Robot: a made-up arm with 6 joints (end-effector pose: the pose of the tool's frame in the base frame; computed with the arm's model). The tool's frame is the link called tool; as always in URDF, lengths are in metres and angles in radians. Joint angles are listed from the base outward.
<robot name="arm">
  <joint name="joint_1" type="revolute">
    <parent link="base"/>
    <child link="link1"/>
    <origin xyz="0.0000 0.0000 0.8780"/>
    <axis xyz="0 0 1"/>
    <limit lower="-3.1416" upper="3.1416"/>
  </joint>
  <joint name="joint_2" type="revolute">
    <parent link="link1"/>
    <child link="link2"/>
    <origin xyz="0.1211 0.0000 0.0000" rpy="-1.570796 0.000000 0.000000"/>
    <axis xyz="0 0 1"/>
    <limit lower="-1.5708" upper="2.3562"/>
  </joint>
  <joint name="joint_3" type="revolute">
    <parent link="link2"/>
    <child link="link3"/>
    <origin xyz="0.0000 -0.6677 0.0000" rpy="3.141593 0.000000 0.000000"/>
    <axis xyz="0 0 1"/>
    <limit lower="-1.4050" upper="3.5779"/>
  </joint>
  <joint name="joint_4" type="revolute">
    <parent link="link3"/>
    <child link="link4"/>
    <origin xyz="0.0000 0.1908 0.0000" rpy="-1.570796 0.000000 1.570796"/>
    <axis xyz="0 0 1"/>
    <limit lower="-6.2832" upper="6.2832"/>
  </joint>
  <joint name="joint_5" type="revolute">
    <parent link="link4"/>
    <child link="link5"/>
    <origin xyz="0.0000 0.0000 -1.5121" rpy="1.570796 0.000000 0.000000"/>
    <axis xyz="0 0 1"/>
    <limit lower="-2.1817" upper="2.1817"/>
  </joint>
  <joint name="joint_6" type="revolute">
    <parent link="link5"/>
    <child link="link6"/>
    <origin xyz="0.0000 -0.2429 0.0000" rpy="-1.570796 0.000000 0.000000"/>
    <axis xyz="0 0 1"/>
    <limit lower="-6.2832" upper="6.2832"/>
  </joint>
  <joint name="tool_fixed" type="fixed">
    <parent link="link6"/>
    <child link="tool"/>
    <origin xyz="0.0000 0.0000 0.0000" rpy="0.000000 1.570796 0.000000"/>
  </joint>
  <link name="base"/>
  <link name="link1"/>
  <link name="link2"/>
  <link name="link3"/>
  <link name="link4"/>
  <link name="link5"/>
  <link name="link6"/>
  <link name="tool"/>
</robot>
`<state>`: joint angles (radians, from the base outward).
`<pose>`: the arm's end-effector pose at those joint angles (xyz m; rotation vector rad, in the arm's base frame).
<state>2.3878 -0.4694 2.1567 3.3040 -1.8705 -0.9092</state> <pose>1.1708 -1.1505 1.8183 1.1588 0.8946 -1.3809</pose>
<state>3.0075 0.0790 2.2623 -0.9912 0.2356 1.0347</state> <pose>1.0101 -0.0884 2.8465 2.7114 0.0517 1.1798</pose>
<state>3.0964 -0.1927 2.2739 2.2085 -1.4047 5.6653</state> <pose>1.4342 0.1278 2.2430 1.0565 0.9040 0.5637</pose>
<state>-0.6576 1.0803 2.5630 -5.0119 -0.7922 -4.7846</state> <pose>0.4680 -0.5702 2.8810 -1.7176 1.0873 -1.9055</pose>
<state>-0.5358 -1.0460 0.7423 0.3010 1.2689 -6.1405</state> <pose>-0.9978 0.6724 2.6706 -1.2629 -2.8516 -0.3554</pose>
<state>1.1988 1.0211 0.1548 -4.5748 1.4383 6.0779</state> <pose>0.4360 1.7736 0.1524 -0.3864 -0.6606 2.7435</pose>
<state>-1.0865 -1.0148 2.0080 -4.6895 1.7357 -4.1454</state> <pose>-0.6865 1.8194 1.2209 -0.4418 -0.0738 0.3119</pose>
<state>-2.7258 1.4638 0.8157 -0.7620 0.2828 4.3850</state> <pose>-2.1423 -0.8948 0.0869 -0.4432 2.6155 0.8620</pose>
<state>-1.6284 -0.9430 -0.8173 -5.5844 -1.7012 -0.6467</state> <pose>-0.2150 -1.0381 1.4622 1.1725 1.0579 -2.3942</pose>
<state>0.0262 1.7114 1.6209 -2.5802 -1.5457 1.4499</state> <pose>2.3258 0.1903 1.0419 0.9585 -0.6166 1.4328</pose>
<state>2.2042 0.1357 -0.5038 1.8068 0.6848 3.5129</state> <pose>-1.1077 1.2561 0.6491 -0.5435 1.7941 1.8978</pose>
